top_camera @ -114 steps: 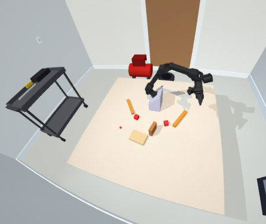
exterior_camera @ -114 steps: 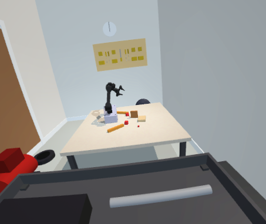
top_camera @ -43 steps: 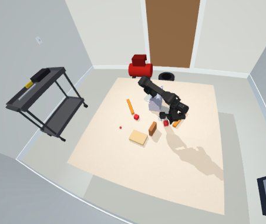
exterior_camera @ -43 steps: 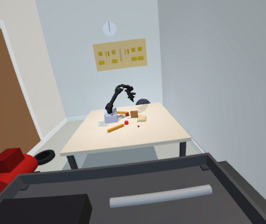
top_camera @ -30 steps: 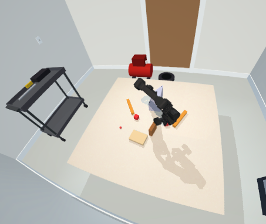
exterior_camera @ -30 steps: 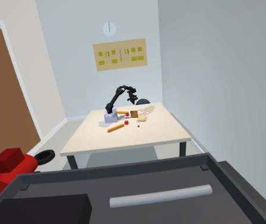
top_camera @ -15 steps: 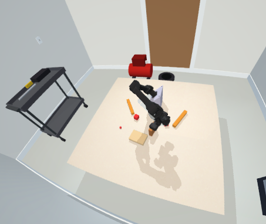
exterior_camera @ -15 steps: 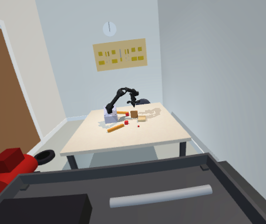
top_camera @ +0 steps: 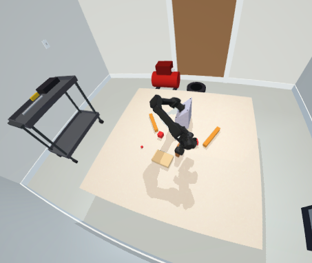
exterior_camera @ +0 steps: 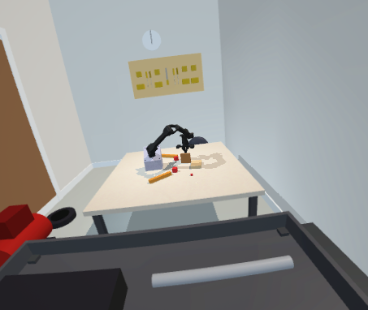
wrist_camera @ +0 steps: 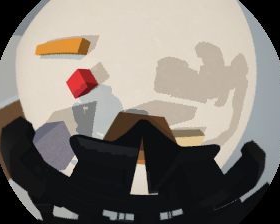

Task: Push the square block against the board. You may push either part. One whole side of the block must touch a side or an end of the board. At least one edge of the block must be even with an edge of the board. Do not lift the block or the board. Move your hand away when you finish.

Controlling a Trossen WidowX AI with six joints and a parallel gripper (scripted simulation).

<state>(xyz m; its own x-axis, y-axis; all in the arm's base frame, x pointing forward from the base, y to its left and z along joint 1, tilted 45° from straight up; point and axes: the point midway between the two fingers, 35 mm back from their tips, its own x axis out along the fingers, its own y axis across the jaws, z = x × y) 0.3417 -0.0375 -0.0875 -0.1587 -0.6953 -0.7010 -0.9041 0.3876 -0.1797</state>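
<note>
My gripper tip is now 1 cm past the brown square block, 4 cm to the left of it and 3 cm above it. Also, from my gripper tip: pale tan board (6 cm ahead, 16 cm to the right, 6 cm below); tiny red piece (3 cm behind, 36 cm to the right, 7 cm below).
</note>
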